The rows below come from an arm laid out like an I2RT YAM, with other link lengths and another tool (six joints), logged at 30 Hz.
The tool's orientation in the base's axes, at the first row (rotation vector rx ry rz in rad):
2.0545 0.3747 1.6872
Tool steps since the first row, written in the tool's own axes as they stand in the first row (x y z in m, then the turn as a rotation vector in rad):
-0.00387 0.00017 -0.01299 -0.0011 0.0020 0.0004
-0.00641 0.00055 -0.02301 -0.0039 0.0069 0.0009
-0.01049 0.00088 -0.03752 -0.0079 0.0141 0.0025
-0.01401 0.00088 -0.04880 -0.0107 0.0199 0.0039
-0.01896 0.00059 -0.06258 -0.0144 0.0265 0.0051
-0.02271 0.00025 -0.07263 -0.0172 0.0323 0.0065
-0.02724 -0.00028 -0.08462 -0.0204 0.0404 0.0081
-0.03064 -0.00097 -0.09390 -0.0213 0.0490 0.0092
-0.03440 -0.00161 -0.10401 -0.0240 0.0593 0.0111
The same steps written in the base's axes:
-0.01349 0.00022 -0.00128 0.0000 -0.0023 0.0000
-0.02382 0.00039 -0.00177 -0.0005 -0.0080 0.0000
-0.03885 0.00063 -0.00293 -0.0003 -0.0164 0.0000
-0.05059 0.00087 -0.00425 0.0000 -0.0229 0.0003
-0.06505 0.00110 -0.00657 -0.0001 -0.0306 0.0003
-0.07562 0.00132 -0.00844 0.0002 -0.0372 0.0007
-0.08822 0.00165 -0.01079 0.0005 -0.0459 0.0018
-0.09794 0.00220 -0.01265 0.0008 -0.0540 0.0052
-0.10854 0.00268 -0.01468 0.0013 -0.0644 0.0078

